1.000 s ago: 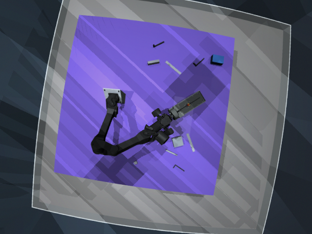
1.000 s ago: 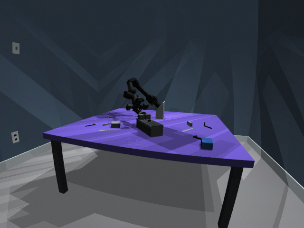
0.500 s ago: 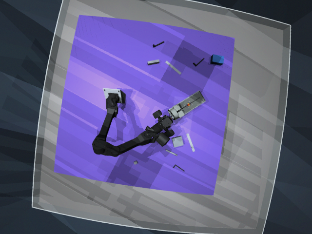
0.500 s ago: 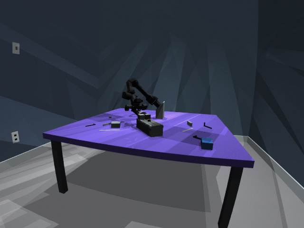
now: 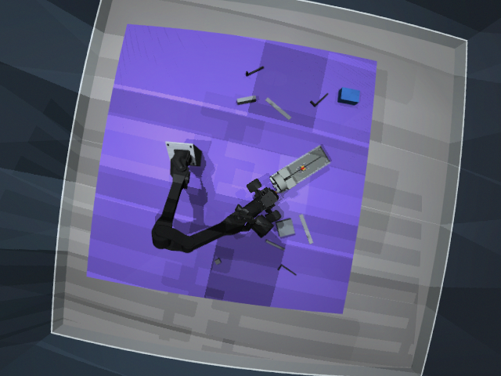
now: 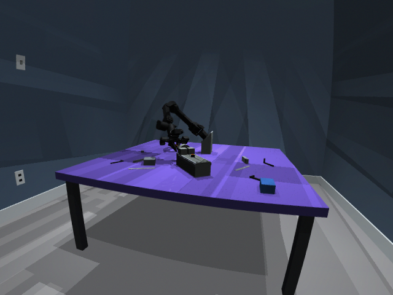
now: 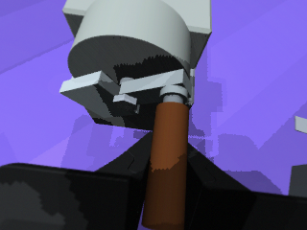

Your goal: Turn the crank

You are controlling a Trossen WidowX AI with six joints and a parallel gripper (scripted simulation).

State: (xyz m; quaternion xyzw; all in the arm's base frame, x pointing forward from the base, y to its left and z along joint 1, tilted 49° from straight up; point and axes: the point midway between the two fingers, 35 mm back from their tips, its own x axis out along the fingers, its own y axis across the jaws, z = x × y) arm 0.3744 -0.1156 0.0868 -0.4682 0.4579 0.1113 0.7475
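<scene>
My gripper tip is now 120 mm to the right of the red pointer, 120 mm short of it and 10 mm below it. Round my gripper tip: dark L-shaped key (360 mm to the right, 90 mm ahead, 70 mm below); brown crank handle (30 mm above, 10 mm to the right, 10 mm behind); grey block (160 mm to the right, 70 mm ahead, 60 mm below).
</scene>
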